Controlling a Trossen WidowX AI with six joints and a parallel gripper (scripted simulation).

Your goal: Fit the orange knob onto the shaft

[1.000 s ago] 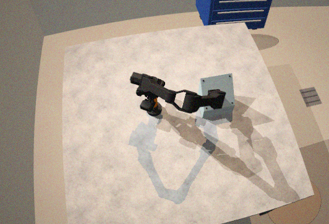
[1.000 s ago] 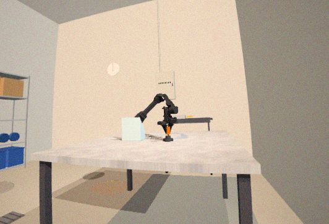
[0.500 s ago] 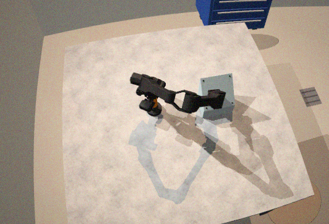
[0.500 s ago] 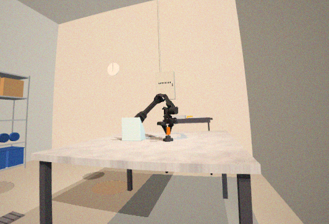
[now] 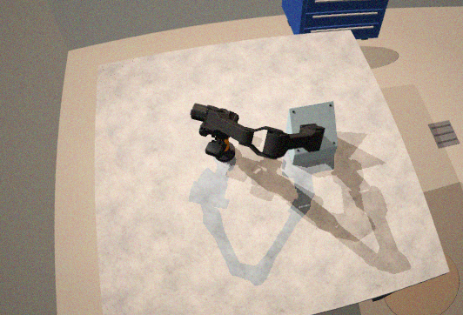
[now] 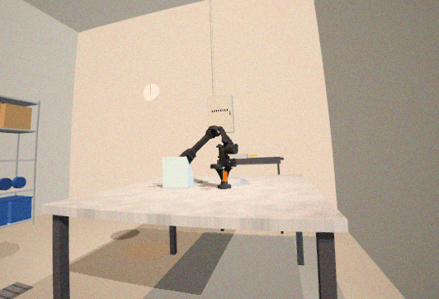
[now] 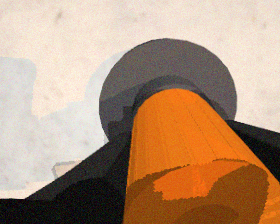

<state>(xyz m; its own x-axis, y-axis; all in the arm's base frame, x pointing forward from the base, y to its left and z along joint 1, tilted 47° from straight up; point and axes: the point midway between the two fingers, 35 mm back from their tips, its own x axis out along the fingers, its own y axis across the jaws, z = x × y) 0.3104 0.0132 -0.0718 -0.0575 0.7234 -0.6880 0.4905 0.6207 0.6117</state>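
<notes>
The orange knob is 2 cm above my gripper tip. The rest, counted from my gripper tip: round pedestal (2 cm below).
</notes>
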